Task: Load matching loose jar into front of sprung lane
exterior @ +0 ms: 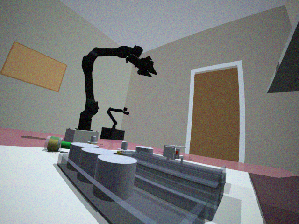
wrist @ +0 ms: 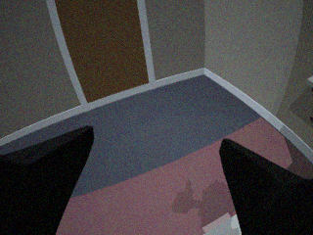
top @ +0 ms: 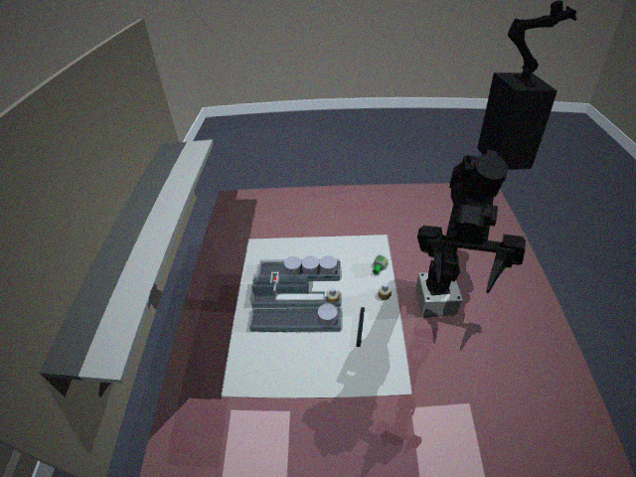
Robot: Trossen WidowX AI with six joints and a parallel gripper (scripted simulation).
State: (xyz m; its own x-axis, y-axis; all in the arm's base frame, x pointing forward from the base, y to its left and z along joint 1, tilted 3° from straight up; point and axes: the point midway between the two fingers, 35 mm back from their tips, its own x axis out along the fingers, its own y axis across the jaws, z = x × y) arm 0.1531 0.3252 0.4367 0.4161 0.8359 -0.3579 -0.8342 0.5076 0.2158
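Right now the black bar is 11 cm ahead of my gripper tip, 27 cm to the right of it and 51 cm below it.
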